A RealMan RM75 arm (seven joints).
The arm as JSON. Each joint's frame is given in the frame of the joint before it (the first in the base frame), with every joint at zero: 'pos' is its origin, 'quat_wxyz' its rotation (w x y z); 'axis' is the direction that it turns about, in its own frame. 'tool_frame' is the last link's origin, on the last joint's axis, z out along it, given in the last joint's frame.
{
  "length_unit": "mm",
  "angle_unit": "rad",
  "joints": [
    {
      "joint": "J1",
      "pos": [
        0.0,
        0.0,
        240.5
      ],
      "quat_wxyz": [
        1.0,
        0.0,
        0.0,
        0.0
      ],
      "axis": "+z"
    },
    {
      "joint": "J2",
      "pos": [
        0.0,
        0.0,
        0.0
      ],
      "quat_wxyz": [
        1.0,
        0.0,
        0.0,
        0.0
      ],
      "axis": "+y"
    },
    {
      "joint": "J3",
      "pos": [
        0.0,
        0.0,
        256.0
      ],
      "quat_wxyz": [
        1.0,
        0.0,
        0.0,
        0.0
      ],
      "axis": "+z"
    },
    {
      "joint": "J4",
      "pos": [
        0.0,
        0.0,
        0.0
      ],
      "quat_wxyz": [
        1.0,
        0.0,
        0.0,
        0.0
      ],
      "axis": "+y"
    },
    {
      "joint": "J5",
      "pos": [
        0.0,
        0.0,
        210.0
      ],
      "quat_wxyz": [
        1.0,
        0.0,
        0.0,
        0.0
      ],
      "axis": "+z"
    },
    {
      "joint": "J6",
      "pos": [
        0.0,
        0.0,
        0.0
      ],
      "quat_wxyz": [
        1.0,
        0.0,
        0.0,
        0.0
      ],
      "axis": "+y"
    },
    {
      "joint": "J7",
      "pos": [
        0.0,
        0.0,
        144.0
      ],
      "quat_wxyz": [
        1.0,
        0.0,
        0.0,
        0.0
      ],
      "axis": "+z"
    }
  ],
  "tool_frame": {
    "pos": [
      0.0,
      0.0,
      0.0
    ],
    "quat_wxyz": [
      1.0,
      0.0,
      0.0,
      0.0
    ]
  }
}
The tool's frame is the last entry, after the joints.
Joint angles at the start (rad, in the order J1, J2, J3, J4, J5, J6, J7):
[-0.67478, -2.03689, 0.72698, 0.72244, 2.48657, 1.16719, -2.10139]
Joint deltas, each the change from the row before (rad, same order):
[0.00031, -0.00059, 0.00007, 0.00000, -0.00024, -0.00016, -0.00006]
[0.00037, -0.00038, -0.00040, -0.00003, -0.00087, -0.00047, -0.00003]
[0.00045, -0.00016, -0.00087, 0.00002, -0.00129, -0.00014, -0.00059]
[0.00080, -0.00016, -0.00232, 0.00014, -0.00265, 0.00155, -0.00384]
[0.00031, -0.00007, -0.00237, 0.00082, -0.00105, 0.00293, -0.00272]
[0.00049, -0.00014, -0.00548, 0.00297, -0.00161, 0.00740, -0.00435]
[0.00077, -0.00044, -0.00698, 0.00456, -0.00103, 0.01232, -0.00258]
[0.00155, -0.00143, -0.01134, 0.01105, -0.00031, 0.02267, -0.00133]
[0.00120, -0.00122, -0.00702, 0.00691, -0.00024, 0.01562, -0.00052]
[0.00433, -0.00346, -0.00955, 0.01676, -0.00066, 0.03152, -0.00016]
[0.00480, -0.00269, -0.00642, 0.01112, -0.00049, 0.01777, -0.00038]
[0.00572, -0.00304, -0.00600, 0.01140, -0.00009, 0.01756, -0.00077]
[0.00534, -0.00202, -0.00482, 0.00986, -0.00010, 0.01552, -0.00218]
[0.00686, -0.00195, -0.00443, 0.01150, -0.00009, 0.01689, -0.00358]
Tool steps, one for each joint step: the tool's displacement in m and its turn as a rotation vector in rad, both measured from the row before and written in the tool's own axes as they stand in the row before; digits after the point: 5 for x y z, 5 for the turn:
[-0.00018, 0.00018, 0.00018, -0.00047, 0.00003, -0.00051]
[-0.00009, 0.00005, 0.00008, -0.00025, 0.00096, -0.00111]
[-0.00006, -0.00003, -0.00004, -0.00042, 0.00144, -0.00219]
[-0.00014, 0.00005, -0.00020, -0.00220, 0.00249, -0.00734]
[-0.00003, 0.00011, -0.00031, -0.00230, 0.00118, -0.00479]
[0.00015, 0.00024, -0.00087, -0.00493, 0.00251, -0.00798]
[-0.00006, 0.00062, -0.00116, -0.00805, 0.00127, -0.00650]
[0.00012, 0.00123, -0.00226, -0.01323, 0.00158, -0.00543]
[-0.00020, 0.00105, -0.00133, -0.00974, 0.00010, -0.00325]
[-0.00086, 0.00243, -0.00259, -0.01889, -0.00190, -0.00241]
[-0.00127, 0.00104, -0.00174, -0.00960, -0.00027, -0.00367]
[-0.00173, 0.00097, -0.00171, -0.00910, -0.00098, -0.00434]
[-0.00163, 0.00064, -0.00170, -0.00744, -0.00132, -0.00516]
[-0.00206, 0.00047, -0.00208, -0.00711, -0.00192, -0.00662]

